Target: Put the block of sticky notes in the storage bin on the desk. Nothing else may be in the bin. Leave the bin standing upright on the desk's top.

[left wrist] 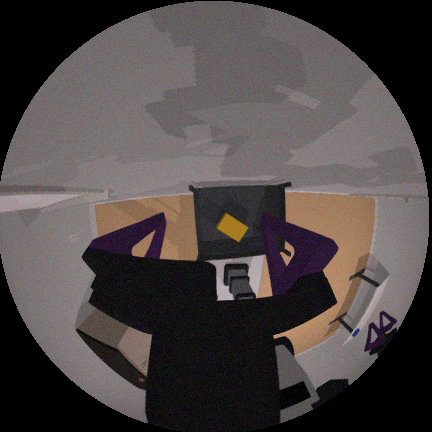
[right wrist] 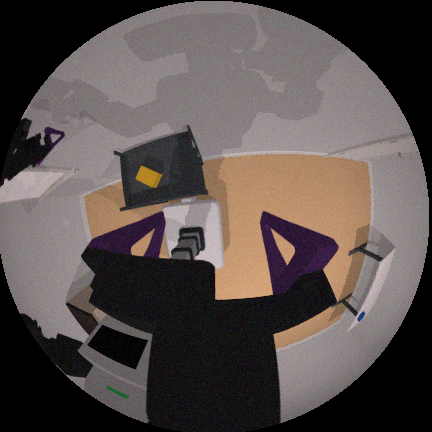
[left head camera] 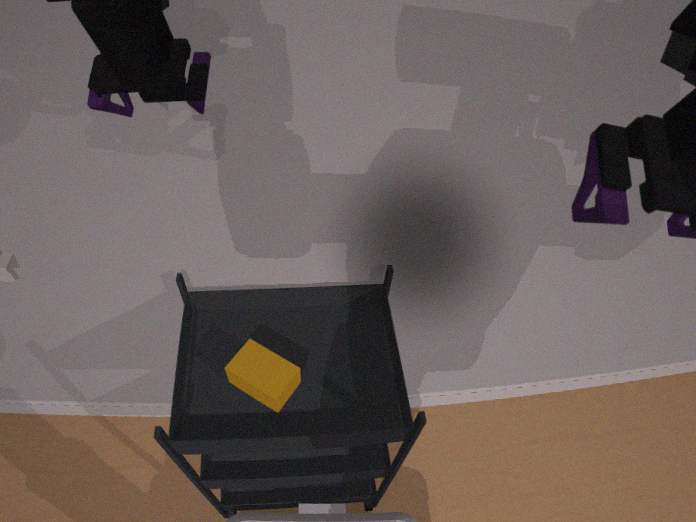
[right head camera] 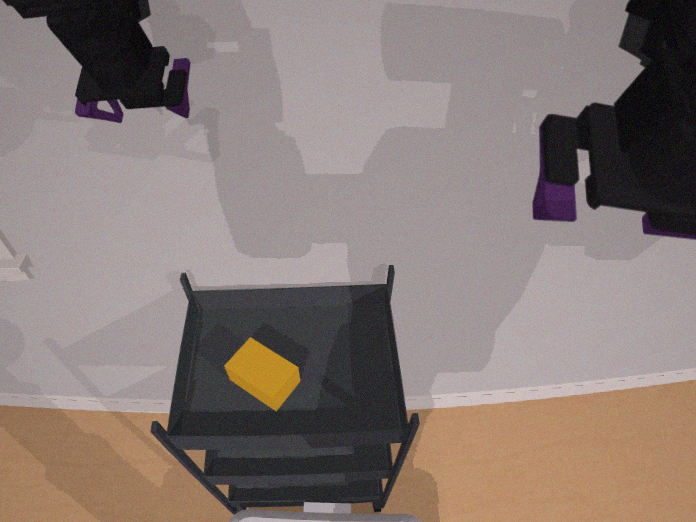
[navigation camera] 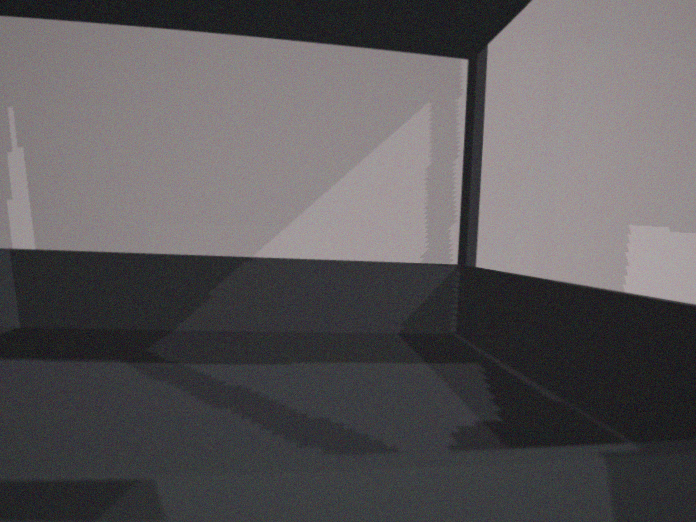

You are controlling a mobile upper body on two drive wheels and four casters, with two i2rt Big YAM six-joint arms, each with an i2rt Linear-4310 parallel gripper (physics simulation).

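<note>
A yellow block, looking like the sticky notes, lies on the top tray of a dark cart. My left gripper is open and empty, beyond the cart's far edge in the head views, well apart from the block. My right gripper is open and empty, far to the right of the cart. I cannot make out the storage bin or the desk in these views.
A white robot base stands beside the cart. A pale ledge shows at the left in the wrist views. A brown box-like thing is at the lower left, partly hidden. A whiteboard-like panel on dark legs stands at the right. The cart's dark post shows close up.
</note>
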